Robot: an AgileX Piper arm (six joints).
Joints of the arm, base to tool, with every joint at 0 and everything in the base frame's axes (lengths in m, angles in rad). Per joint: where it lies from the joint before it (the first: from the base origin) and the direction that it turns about. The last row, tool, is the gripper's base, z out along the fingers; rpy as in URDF.
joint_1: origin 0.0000 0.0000 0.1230 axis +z
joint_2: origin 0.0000 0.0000 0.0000 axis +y
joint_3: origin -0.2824 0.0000 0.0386 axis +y
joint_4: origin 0.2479 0.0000 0.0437 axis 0.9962 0 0.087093
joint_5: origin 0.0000 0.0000 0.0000 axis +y
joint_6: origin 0.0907 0.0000 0.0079 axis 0.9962 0 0.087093
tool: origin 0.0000 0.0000 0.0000 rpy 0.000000 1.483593 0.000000
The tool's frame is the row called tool.
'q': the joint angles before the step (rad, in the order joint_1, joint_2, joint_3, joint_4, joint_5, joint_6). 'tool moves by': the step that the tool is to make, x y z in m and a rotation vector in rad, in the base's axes. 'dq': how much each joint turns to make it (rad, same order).
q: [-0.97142, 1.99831, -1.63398, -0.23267, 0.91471, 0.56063]
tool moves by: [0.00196, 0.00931, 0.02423, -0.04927, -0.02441, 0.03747]
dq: [0.01577, -0.05653, 0.00061, 0.00141, -0.00289, -0.02385]
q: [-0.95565, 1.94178, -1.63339, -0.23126, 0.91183, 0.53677]
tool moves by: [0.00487, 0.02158, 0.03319, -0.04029, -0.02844, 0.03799]
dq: [0.04032, -0.08231, 0.00000, 0.00324, 0.03270, -0.00639]
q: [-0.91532, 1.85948, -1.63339, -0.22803, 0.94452, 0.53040]
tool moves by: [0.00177, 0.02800, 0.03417, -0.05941, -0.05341, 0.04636]
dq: [0.04648, -0.10485, 0.02651, 0.00427, -0.00146, -0.00001]
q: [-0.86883, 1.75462, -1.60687, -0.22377, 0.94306, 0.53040]
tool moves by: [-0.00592, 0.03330, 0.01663, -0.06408, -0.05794, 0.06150]
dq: [0.04439, -0.13076, 0.11980, 0.00001, -0.07734, -0.00001]
